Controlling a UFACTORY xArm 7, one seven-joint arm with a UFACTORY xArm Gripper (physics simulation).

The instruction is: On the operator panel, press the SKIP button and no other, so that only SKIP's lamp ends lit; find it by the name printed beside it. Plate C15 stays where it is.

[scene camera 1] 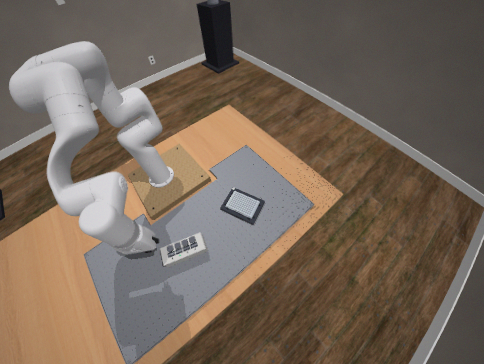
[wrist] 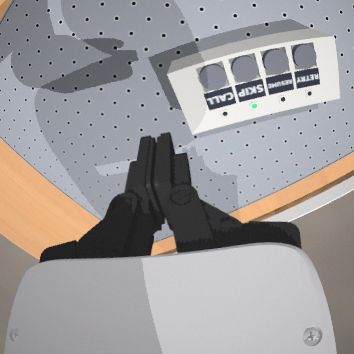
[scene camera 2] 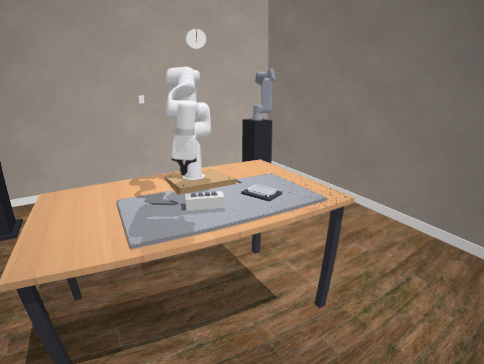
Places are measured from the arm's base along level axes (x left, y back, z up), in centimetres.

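Pixels of known places: gripper, between the fingertips: (scene camera 1: 149,248) (wrist: 161,154) (scene camera 2: 183,174); arm's base, origin of its link: (scene camera 1: 161,177) (scene camera 2: 193,177).
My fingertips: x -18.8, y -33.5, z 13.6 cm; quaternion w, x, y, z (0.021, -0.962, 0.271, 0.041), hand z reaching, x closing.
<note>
For each thing: its top centre in the pictures, then the offset to it from my fingertips. "pt": a spot on its surface instead. Level surfaces: height alone.
- white operator panel, centre of its top: (wrist: 265,83) (scene camera 1: 182,248) (scene camera 2: 204,194) dx +7.4, dy -4.2, dz -9.3 cm
- named CALL, centre of its top: (wrist: 212,77) dx +3.8, dy -1.0, dz -9.3 cm
- pale plate, centre of its top: (scene camera 1: 242,203) (scene camera 2: 261,188) dx +37.8, dy -5.3, dz -12.2 cm
- grey perforated mat, height of its surface: dz -14.8 cm
- wooden table, height of its surface: dz -16.1 cm
- dark holder, a spot on its surface: (scene camera 1: 254,220) pt dx +36.4, dy -14.1, dz -13.7 cm
The white operator panel (scene camera 1: 183,250) (scene camera 2: 204,201) (wrist: 180,95) stands on the grey mat. In the wrist view its grey round buttons are named CALL (wrist: 213,77), SKIP (wrist: 245,68), RESUME (wrist: 276,61) and RETRY (wrist: 304,55). The lamp by SKIP (wrist: 254,106) glows green; the lamps by CALL (wrist: 225,114), RESUME (wrist: 283,99) and RETRY (wrist: 309,93) are dark. My gripper (wrist: 161,154) (scene camera 2: 184,173) is shut and empty, above the mat beside the CALL end of the panel, apart from it. A pale plate (scene camera 1: 243,204) (scene camera 2: 263,190), its name unreadable, lies in a dark holder.
The grey perforated mat (scene camera 1: 150,320) (scene camera 2: 150,232) lies on the wooden table (scene camera 1: 40,290) (scene camera 2: 65,230). My arm's base stands on a tan board (scene camera 1: 187,165) (scene camera 2: 220,179) behind the panel. The dark holder (scene camera 1: 254,220) is on the mat, away from the panel.
</note>
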